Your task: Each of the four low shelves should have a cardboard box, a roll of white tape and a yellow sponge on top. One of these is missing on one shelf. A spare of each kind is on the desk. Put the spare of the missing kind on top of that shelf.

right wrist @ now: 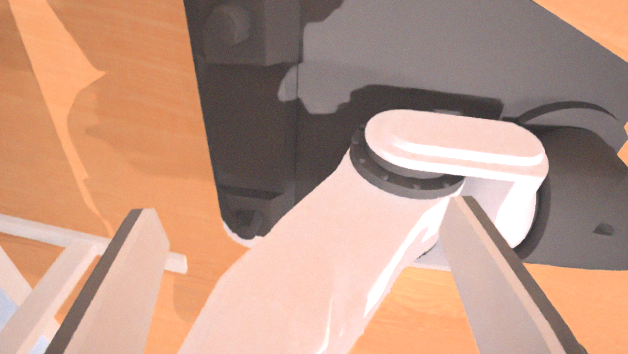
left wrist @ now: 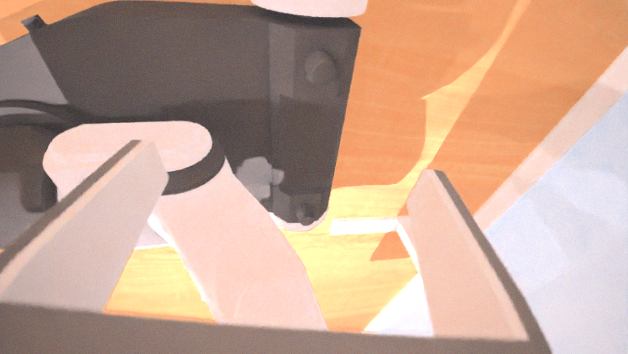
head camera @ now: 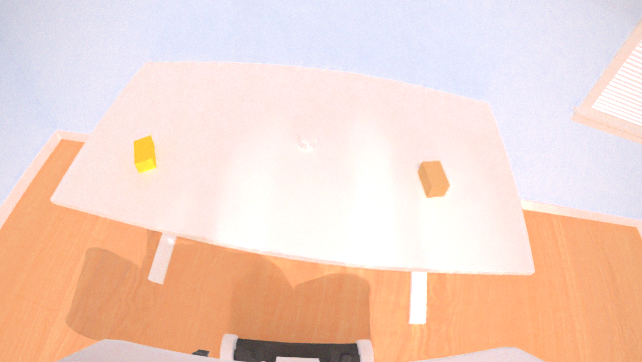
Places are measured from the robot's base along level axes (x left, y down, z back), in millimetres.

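Pixels of known places: left gripper, fingertip midpoint: point(left wrist: 290, 172); right gripper, fingertip midpoint: point(right wrist: 305, 220).
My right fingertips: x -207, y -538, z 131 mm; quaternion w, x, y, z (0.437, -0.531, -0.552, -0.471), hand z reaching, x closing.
Observation:
Ahead of a thing's pixels: the offset from my right fingertips to its top centre. "pt": to the spot under its first point. Level surfaces: height alone.
A yellow sponge {dx +702, dy -228, dz -614 mm} point(head camera: 145, 154) lies on the left part of the white desk {dy -183 mm} point(head camera: 280, 210) in the head view. A roll of white tape {dx +199, dy -207, dz -695 mm} point(head camera: 306, 144) lies near the desk's middle, very faint against the bright top. A brown cardboard box {dx -158, dy -233, dz -568 mm} point(head camera: 434, 179) stands on the right part of the desk. My left gripper point(left wrist: 290, 172) is open and empty, with its fingers wide apart over my own base and the floor. My right gripper point(right wrist: 305, 220) is open and empty too, also over my base. Both grippers are away from the three objects. The low shelves do not show in these views.
The desk's white feet point(head camera: 162, 260) point(right wrist: 175, 263) stand on the wooden floor in front of my base point(head camera: 297, 350) point(left wrist: 200, 65) point(right wrist: 250, 125). A pale blue wall point(head camera: 320, 30) is behind the desk. A window with blinds {pt dx -1230, dy -462, dz -963 mm} point(head camera: 622, 90) is at the right.

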